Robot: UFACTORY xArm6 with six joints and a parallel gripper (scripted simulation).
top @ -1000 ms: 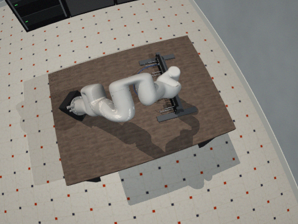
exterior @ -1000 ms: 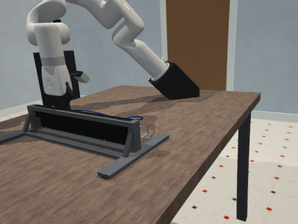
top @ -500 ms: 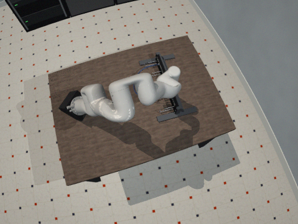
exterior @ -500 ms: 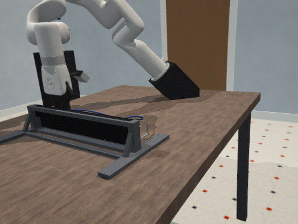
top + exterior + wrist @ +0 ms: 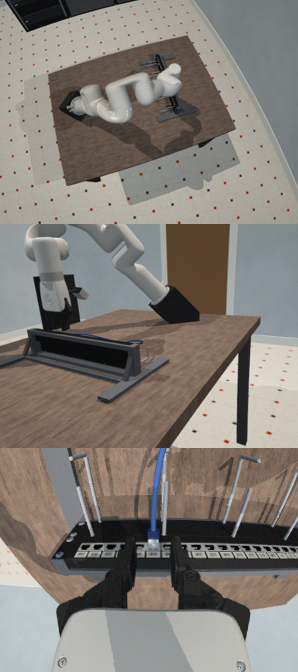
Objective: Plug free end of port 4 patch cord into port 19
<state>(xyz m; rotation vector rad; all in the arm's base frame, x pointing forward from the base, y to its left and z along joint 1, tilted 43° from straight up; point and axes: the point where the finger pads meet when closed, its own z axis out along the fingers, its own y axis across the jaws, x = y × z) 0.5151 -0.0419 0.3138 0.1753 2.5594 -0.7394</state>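
My gripper is now 2 cm short of the plug and 4 cm above it.
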